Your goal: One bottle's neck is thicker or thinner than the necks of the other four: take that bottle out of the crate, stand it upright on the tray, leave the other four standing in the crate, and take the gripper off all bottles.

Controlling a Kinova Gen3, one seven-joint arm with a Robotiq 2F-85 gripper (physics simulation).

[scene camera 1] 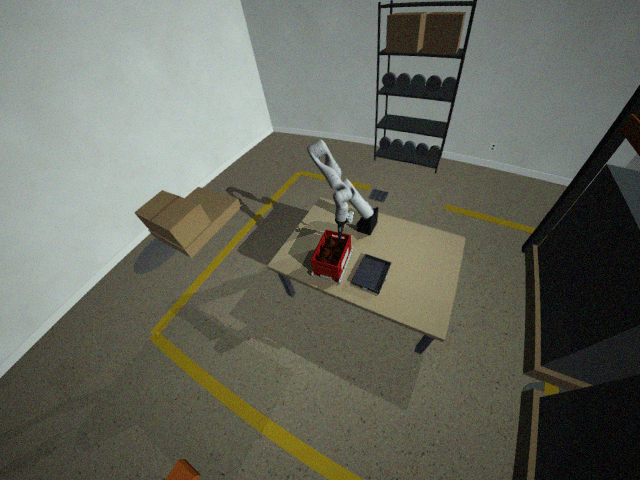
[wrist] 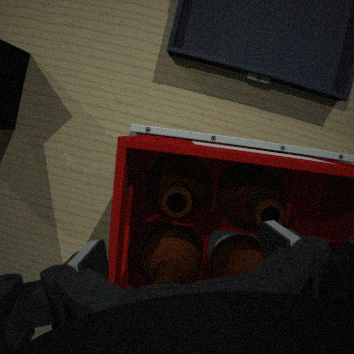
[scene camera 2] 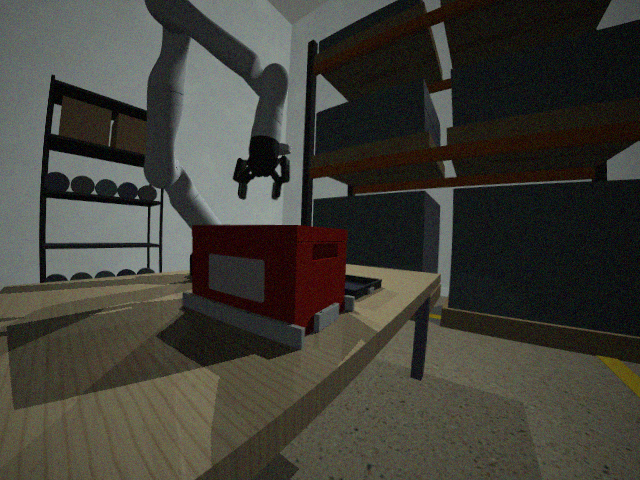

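Seen in the pictures: gripper, between the fingertips: (scene camera 1: 340,232) (wrist: 183,247) (scene camera 2: 257,199); arm's base, origin of its link: (scene camera 1: 368,215).
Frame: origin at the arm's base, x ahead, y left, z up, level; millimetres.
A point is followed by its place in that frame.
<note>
The red crate (scene camera 1: 326,269) @(x 544, y -81, z -24 mm) (scene camera 2: 248,237) @(x 459, y -196, z 21 mm) (wrist: 118,200) @(x 275, y -81, z 42 mm) stands on the table with brown bottles (scene camera 1: 330,249) @(x 403, y -130, z -15 mm) upright inside. In the wrist view, an upper-left bottle (wrist: 164,202) @(x 311, y -77, z 29 mm) shows its mouth, an upper-right bottle (wrist: 239,199) @(x 383, y -67, z -8 mm) shows most of its mouth, and a lower-left bottle (wrist: 172,255) @(x 332, y -141, z -7 mm) and a lower-right bottle (wrist: 246,261) @(x 411, y -132, z -12 mm) have their mouths hidden by the gripper. A fifth bottle cannot be made out there. Which neck differs is unclear. My gripper (scene camera 1: 340,236) @(x 327, y -76, z 112 mm) (scene camera 2: 259,196) @(x 327, y -76, z 112 mm) (wrist: 183,247) @(x 327, y -76, z 112 mm) is open and empty above the crate's end nearer the arm base. The dark tray (scene camera 1: 370,273) @(x 396, y 168, z -129 mm) (scene camera 2: 362,285) @(x 469, y 233, z -128 mm) (wrist: 260,40) @(x 386, y 130, z -128 mm) holds no bottle.
Grey rails (scene camera 2: 248,321) @(x 474, y -206, z -116 mm) (wrist: 245,142) @(x 396, y -11, z -104 mm) run along the crate's base on the table (scene camera 1: 423,268) @(x 212, y 488, z -133 mm) (scene camera 2: 129,413) @(x 544, y -388, z -134 mm) (wrist: 100,75) @(x 182, y 32, z -134 mm). The arm's black base (scene camera 1: 367,223) @(x 71, y 17, z -11 mm) (wrist: 11,85) @(x 70, y -8, z -106 mm) stands near the crate. Shelving (scene camera 1: 418,93) and cardboard boxes (scene camera 1: 178,224) stand away from the table.
</note>
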